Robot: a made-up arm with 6 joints.
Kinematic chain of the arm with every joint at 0, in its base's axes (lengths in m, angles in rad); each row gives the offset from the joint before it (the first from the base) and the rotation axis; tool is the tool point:
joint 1: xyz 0 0 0.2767 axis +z
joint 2: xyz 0 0 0 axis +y
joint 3: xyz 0 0 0.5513 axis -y
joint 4: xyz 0 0 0 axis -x
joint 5: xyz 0.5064 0 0 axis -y
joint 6: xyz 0 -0.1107 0 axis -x
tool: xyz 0 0 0
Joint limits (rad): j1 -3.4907..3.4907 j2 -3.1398..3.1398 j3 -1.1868..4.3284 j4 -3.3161..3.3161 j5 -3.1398..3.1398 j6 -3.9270..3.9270
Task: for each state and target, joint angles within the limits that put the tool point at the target. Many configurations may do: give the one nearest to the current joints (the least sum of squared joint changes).
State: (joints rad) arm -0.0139 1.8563 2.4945 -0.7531 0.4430 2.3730
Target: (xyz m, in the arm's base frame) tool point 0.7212 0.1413 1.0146
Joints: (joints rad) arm 0.2903 0.9936 2.1780 -0.8741 0.4430 2.3730
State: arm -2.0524 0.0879 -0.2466 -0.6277 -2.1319 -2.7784
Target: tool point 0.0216 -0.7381 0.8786
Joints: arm -1.4099 0.4368 0.7444 -0.5044 -2.1319 -2.7784
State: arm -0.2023 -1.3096 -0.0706 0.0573 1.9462 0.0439
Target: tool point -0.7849 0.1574 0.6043
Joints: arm -0.3353 -1.7741 0.2899 0.1366 1.9462 0.0439
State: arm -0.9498 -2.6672 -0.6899 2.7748 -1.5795 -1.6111
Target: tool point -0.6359 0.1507 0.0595
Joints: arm -0.0847 -2.7212 -0.2832 2.6272 -1.5795 -1.6111
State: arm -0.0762 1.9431 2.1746 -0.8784 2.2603 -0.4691
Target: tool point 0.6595 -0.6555 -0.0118
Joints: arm -0.6955 2.2781 2.5633 -0.7547 2.2603 -0.4691
